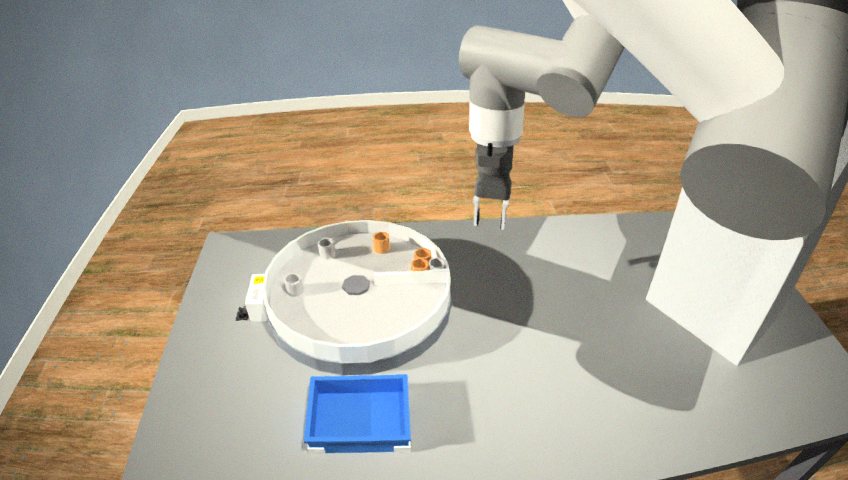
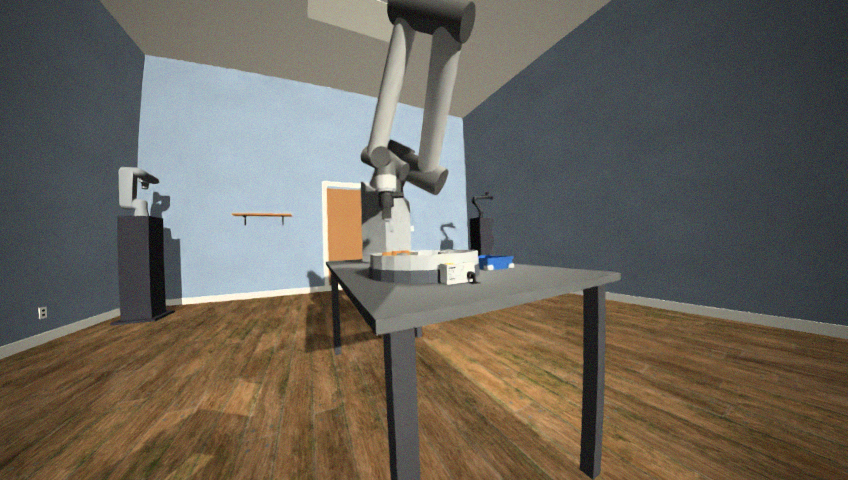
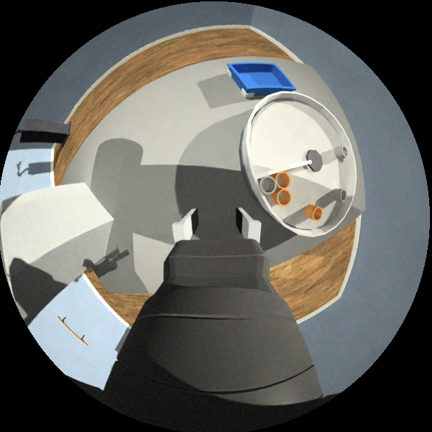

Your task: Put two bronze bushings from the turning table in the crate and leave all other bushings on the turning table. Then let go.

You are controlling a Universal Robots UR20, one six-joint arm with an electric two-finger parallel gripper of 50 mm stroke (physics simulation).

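Frame: origin at the arm's base, x ahead, y left, z up, level; metres.
Seen in the pictures: gripper, fingertip midpoint: (image 1: 489,225) (image 2: 392,231).
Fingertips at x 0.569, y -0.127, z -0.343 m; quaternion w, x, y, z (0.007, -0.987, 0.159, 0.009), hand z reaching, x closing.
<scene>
Pixels of each thing's top centre, then the offset from my fingertips to it. "*": a spot on its surface instead.
- orange-bronze bushing, middle of its top: (image 1: 381,236) dx +0.240, dy -0.102, dz -0.094 m
- second bronze bushing, middle of its top: (image 1: 420,263) dx +0.153, dy +0.007, dz -0.094 m
- third bronze bushing, middle of its top: (image 1: 422,253) dx +0.144, dy -0.031, dz -0.094 m
- further grey bushing, middle of its top: (image 1: 292,278) dx +0.439, dy +0.041, dz -0.094 m
- blue crate, middle of its top: (image 1: 357,407) (image 2: 486,256) dx +0.288, dy +0.360, dz -0.135 m
- white bar, surface spot: (image 1: 410,277) * dx +0.176, dy +0.034, dz -0.110 m
- dark hub, middle of its top: (image 1: 356,283) dx +0.298, dy +0.032, dz -0.124 m
- white control box, surface spot: (image 1: 255,300) * dx +0.528, dy +0.074, dz -0.127 m
My gripper (image 1: 490,226) (image 2: 388,226) (image 3: 216,216) is open and empty, high above the table and beside the turning table (image 1: 357,352) (image 2: 410,261) (image 3: 285,125). One orange-bronze bushing (image 1: 381,245) (image 3: 310,214) stands apart near the rim. A second bronze bushing (image 1: 419,266) (image 3: 283,187) and a third bronze bushing (image 1: 423,254) (image 3: 283,204) stand close together near the white bar, with a grey bushing (image 1: 436,263) (image 3: 268,192) tight beside them. Another grey bushing (image 1: 326,249) (image 3: 342,195) and a further grey bushing (image 1: 292,285) (image 3: 342,152) stand apart. The blue crate (image 1: 360,441) (image 2: 498,262) is empty.
The white bar (image 1: 410,277) (image 3: 285,169) reaches from the dark hub (image 1: 355,285) (image 3: 314,160) to the raised rim. A white control box (image 1: 255,300) (image 2: 455,273) is at the turning table's side. The robot's pale pedestal (image 1: 714,291) stands on the table.
</scene>
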